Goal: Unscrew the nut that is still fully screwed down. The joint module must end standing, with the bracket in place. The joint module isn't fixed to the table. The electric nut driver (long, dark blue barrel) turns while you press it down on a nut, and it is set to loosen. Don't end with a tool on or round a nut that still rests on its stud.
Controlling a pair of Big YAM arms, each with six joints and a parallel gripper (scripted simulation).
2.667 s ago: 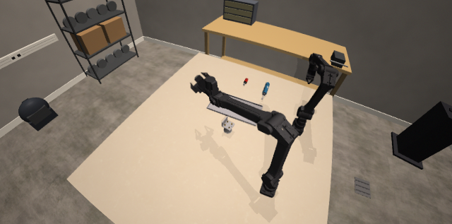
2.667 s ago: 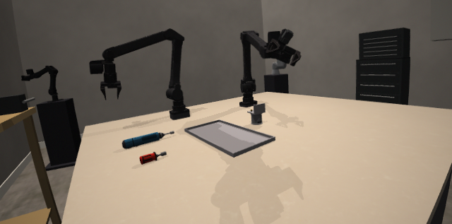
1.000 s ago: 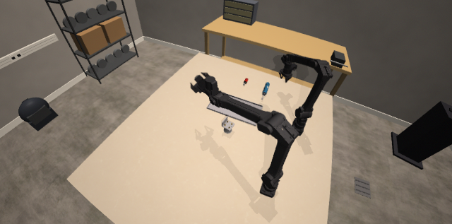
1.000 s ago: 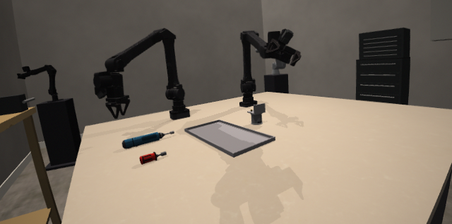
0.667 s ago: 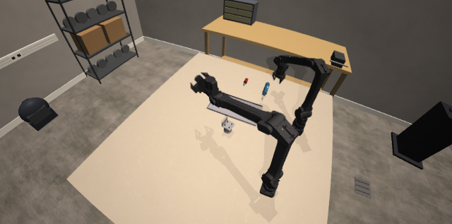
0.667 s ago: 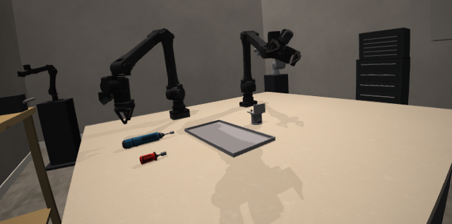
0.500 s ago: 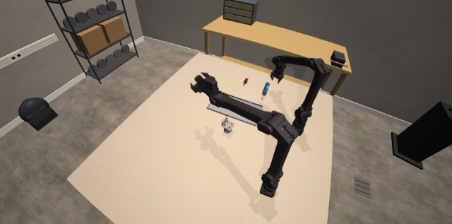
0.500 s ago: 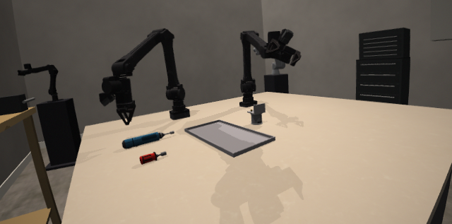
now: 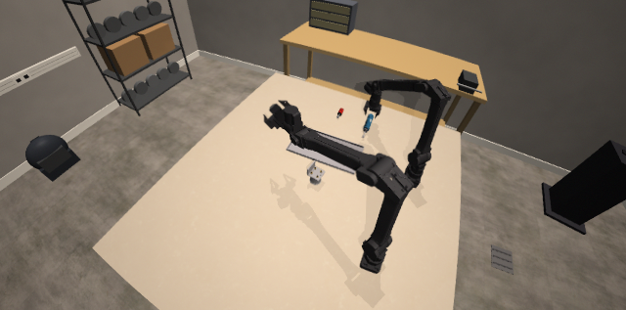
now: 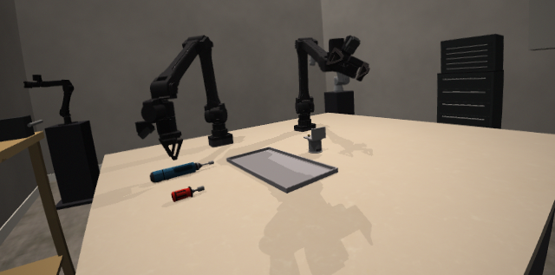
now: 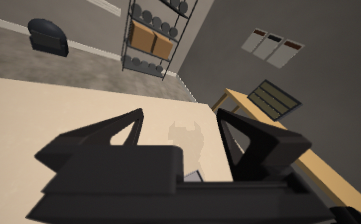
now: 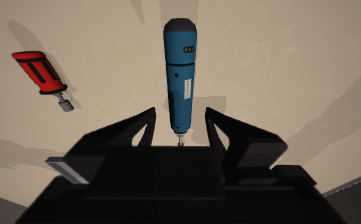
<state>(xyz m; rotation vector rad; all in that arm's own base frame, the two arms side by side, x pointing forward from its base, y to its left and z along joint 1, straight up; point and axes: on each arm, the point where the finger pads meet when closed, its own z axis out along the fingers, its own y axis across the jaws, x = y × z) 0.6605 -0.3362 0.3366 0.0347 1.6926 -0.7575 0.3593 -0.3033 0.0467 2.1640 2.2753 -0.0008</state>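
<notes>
The bracket is 270 mm behind my left hand and 280 mm below it. The rest, counted from my left hand: red-handled tool 110 mm behind, 550 mm to the right, 340 mm below; then grey tray 200 mm behind, 220 mm to the right, 350 mm below; then joint module 270 mm behind, 320 mm below.
</notes>
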